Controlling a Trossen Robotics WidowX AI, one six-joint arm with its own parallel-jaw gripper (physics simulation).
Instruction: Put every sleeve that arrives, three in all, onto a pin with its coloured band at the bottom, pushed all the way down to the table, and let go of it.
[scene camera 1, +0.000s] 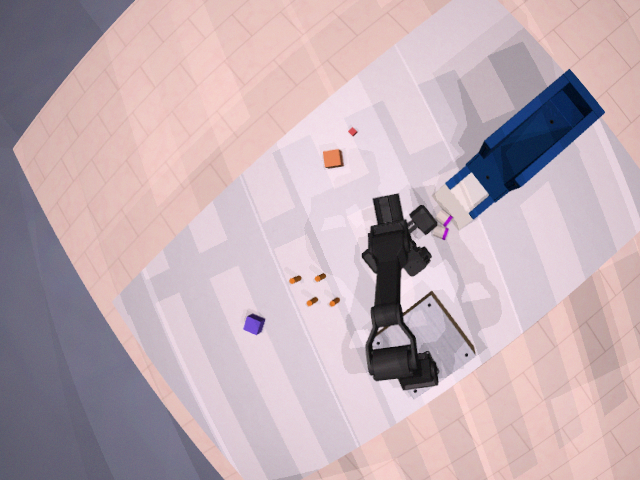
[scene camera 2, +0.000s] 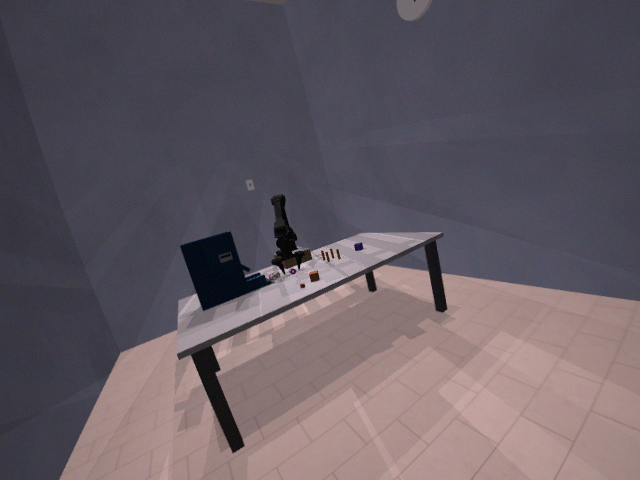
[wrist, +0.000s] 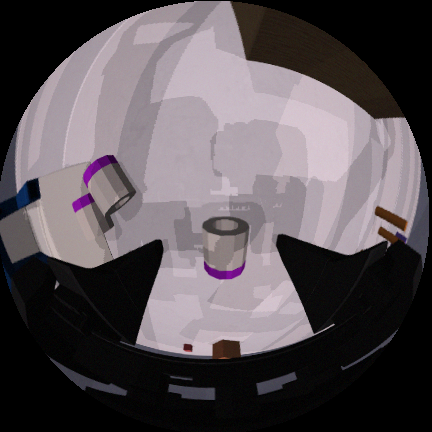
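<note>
My gripper is open and empty, low over the table. One pale sleeve lies on its side between the open fingertips in the wrist view, purple band toward the bottom of that view; its purple end shows in scene camera 2. A second sleeve lies tilted by the beige ramp. A third sleeve lies beside it, closer to the ramp, partly hidden in the wrist view. Four upright orange pins, among them a pin, stand bare.
A blue chute ends in a beige ramp. A brown-sided base box stands by the arm's base. An orange cube, red cube and purple cube stand apart.
</note>
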